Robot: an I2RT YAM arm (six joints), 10 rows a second.
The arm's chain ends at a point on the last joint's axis. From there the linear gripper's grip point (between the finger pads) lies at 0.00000 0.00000 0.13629 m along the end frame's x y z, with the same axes.
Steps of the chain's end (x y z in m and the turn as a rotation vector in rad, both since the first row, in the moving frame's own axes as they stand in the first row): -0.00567 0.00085 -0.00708 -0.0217 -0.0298 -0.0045; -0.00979 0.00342 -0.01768 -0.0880 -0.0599 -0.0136; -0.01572 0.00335 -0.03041 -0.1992 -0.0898 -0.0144; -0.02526 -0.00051 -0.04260 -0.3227 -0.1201 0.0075; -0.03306 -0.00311 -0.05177 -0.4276 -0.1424 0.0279; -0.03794 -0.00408 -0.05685 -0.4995 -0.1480 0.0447; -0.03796 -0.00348 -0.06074 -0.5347 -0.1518 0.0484
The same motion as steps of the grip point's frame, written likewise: -0.00972 0.00382 -0.00717 -0.0217 -0.0298 -0.0045; -0.01786 0.01545 -0.01845 -0.0880 -0.0599 -0.0136; -0.02767 0.03037 -0.03365 -0.1992 -0.0898 -0.0144; -0.04147 0.04255 -0.05060 -0.3227 -0.1201 0.0075; -0.05261 0.05294 -0.06538 -0.4276 -0.1424 0.0279; -0.05869 0.06050 -0.07493 -0.4995 -0.1480 0.0447; -0.05931 0.06518 -0.08125 -0.5347 -0.1518 0.0484
